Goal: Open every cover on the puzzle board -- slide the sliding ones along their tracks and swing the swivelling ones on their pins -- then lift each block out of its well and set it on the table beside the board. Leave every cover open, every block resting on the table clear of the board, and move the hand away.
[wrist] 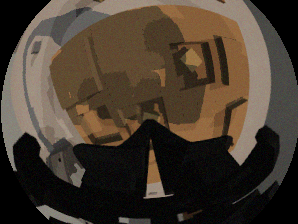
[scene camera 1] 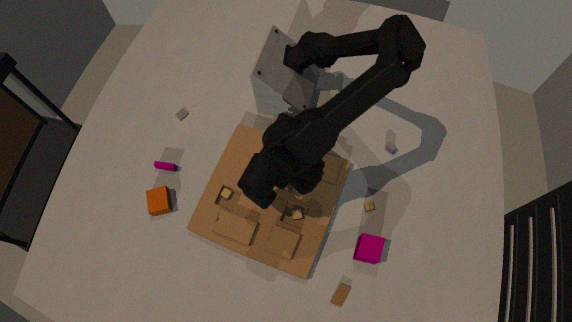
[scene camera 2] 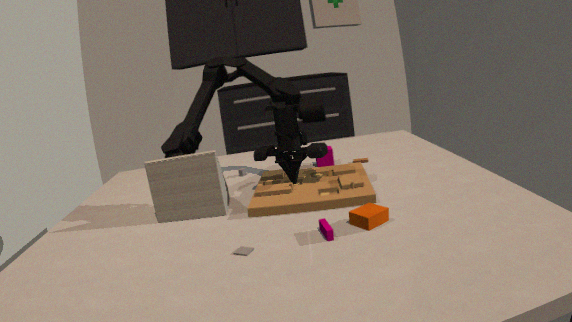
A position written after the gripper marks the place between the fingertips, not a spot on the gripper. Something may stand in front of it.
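You can see the gripper (scene camera 2: 294, 183), (scene camera 1: 283, 180) and (wrist: 149, 122). There's a tan puzzle board (scene camera 1: 317, 207), (scene camera 2: 305, 197) and (wrist: 136, 56). There's a magenta cube (scene camera 1: 369, 248) as well, but in the wrist view the cube is out of frame. And there's an orange block (scene camera 2: 368, 216); the wrist view misses the block, hidden by the gripper.
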